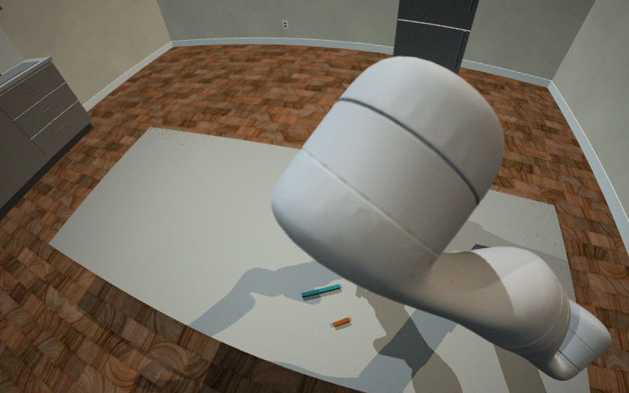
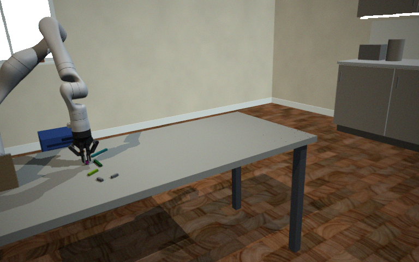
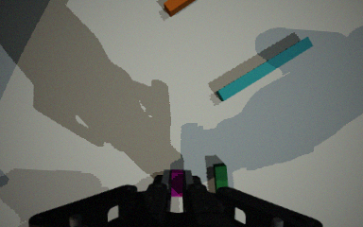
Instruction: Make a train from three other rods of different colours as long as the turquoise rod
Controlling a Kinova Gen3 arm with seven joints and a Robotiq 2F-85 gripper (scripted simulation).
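Now: the green rod 4 cm ahead of my hand, 2 cm to the right of it and 2 cm below it. The rest, counted from my hand: turquoise rod: 11 cm to the left, 7 cm ahead, 2 cm below; then lime rod: 11 cm to the right, 2 cm below, 1 cm ahead; then magenta rod: 1 cm below.
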